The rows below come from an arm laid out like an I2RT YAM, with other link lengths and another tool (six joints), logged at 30 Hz.
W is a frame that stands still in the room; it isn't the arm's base.
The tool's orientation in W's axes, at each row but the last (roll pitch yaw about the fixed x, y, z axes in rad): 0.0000, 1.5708, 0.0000; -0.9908, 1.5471, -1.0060; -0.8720, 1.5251, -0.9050; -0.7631, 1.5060, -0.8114; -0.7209, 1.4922, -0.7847
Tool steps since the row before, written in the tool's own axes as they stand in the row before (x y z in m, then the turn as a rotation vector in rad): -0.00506, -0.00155, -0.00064, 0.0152, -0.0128, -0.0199; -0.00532, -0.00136, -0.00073, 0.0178, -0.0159, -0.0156; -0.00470, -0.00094, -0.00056, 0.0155, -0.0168, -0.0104; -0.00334, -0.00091, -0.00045, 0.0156, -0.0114, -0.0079; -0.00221, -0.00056, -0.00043, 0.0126, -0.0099, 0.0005
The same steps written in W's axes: -0.00064, -0.00155, 0.00506, -0.0199, -0.0128, -0.0152; -0.00082, -0.00124, 0.00534, -0.0156, -0.0160, -0.0177; -0.00072, -0.00075, 0.00471, -0.0105, -0.0170, -0.0152; -0.00064, -0.00073, 0.00335, -0.0077, -0.0117, -0.0154; -0.00059, -0.00041, 0.00221, 0.0006, -0.0106, -0.0120
